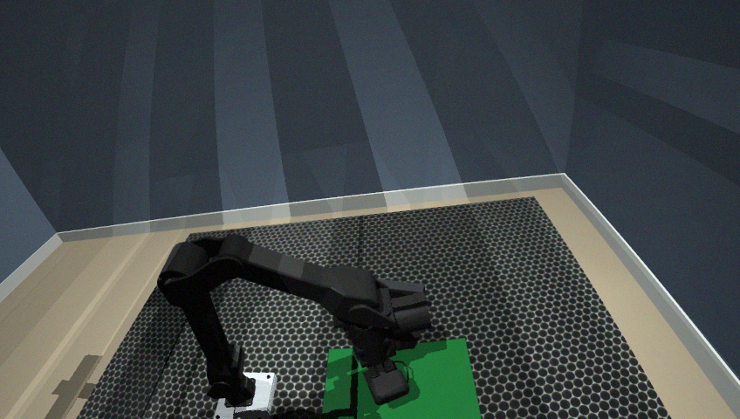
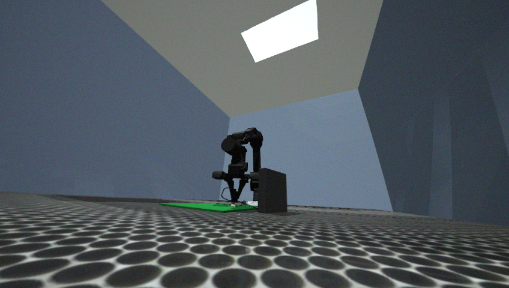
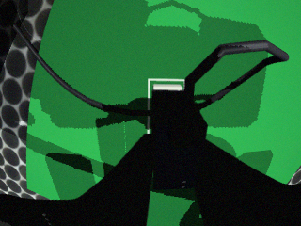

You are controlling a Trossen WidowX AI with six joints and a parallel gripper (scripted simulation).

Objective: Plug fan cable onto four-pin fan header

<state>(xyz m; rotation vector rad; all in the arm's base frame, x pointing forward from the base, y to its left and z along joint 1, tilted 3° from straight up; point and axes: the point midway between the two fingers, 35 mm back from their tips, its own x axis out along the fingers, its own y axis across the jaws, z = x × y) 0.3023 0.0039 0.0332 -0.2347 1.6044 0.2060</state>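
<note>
Now: gripper tip 3 cm short of the green board, 4 cm to the left of it and 4 cm above it. Also, from my gripper tip: black fan: 6 cm ahead, 15 cm to the left, 3 cm above; fan cable plug: 1 cm ahead, 1 cm above.
</note>
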